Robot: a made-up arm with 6 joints. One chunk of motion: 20 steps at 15 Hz.
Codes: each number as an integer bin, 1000 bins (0 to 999) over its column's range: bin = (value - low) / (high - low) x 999, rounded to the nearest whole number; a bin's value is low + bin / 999 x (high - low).
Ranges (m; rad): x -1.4..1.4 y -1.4..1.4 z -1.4..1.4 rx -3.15..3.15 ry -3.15..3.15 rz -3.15..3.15
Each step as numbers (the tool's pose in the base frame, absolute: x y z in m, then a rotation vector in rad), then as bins.
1 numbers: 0.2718 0.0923 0.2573 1.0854 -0.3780 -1.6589
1 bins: 596 532 591 672 440 236
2 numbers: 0.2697 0.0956 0.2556 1.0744 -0.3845 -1.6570
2 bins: 596 534 591 670 439 237
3 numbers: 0.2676 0.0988 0.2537 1.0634 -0.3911 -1.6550
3 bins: 595 535 590 668 437 237
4 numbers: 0.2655 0.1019 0.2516 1.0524 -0.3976 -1.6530
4 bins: 594 536 589 666 436 237
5 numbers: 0.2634 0.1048 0.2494 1.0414 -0.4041 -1.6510
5 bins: 593 537 588 665 435 238
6 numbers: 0.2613 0.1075 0.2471 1.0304 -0.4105 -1.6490
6 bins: 593 538 588 663 434 238
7 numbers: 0.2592 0.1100 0.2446 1.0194 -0.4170 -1.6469
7 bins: 592 539 587 661 433 238
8 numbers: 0.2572 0.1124 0.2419 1.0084 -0.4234 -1.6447
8 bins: 591 540 586 659 432 239
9 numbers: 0.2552 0.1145 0.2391 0.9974 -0.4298 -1.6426
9 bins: 591 540 585 658 431 239
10 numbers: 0.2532 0.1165 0.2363 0.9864 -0.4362 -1.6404
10 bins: 590 541 584 656 430 239
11 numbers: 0.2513 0.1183 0.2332 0.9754 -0.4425 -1.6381
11 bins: 589 542 583 654 429 240
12 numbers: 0.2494 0.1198 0.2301 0.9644 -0.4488 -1.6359
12 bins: 588 542 582 652 428 240
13 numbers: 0.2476 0.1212 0.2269 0.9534 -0.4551 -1.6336
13 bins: 588 543 580 651 427 240
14 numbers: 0.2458 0.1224 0.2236 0.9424 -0.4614 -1.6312
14 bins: 587 543 579 649 426 241
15 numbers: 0.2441 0.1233 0.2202 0.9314 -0.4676 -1.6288
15 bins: 587 543 578 647 425 241
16 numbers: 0.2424 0.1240 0.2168 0.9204 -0.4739 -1.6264
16 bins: 586 544 577 645 424 242
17 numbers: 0.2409 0.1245 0.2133 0.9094 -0.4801 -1.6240
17 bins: 585 544 576 644 423 242
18 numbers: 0.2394 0.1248 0.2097 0.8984 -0.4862 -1.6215
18 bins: 585 544 574 642 422 242
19 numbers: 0.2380 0.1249 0.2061 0.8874 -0.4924 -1.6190
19 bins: 584 544 573 640 421 243
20 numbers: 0.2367 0.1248 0.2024 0.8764 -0.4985 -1.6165
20 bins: 584 544 572 638 420 243
